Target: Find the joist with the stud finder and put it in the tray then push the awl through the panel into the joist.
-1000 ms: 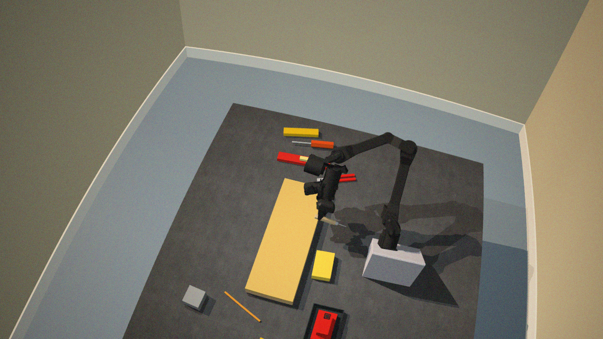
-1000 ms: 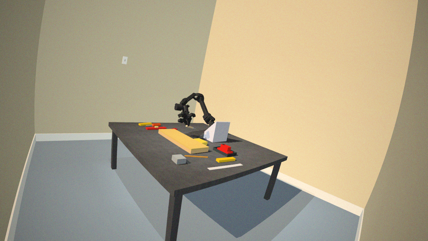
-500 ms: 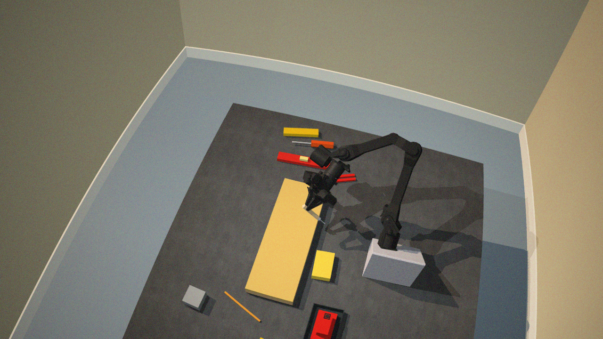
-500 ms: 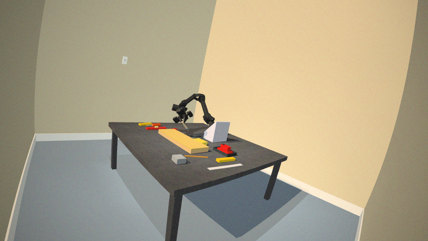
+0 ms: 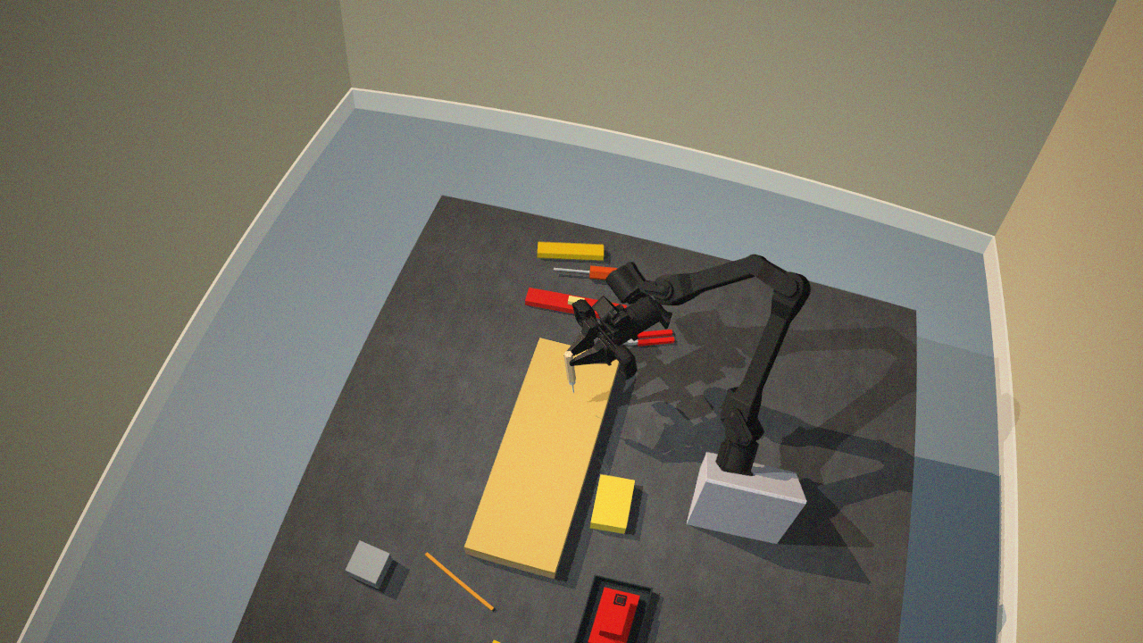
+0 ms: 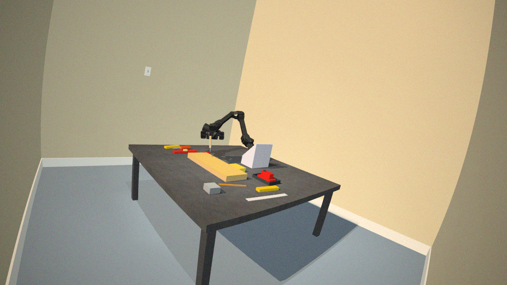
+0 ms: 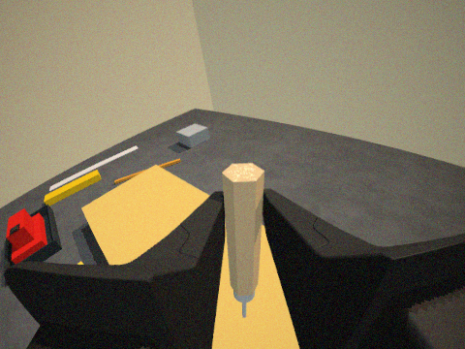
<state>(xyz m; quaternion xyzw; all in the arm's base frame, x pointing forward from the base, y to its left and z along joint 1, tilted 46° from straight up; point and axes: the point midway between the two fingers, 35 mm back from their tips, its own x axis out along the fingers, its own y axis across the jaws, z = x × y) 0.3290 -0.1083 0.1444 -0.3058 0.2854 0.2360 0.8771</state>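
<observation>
Now: gripper tip 60 mm above the awl and 10 mm past it. Also, from my gripper tip: square indicator 430 mm to the left, 160 mm behind, 130 mm below; then yellow block 210 mm to the left, 180 mm below, 130 mm behind; then red level 280 mm to the right, 180 mm below, 10 mm ahead.
</observation>
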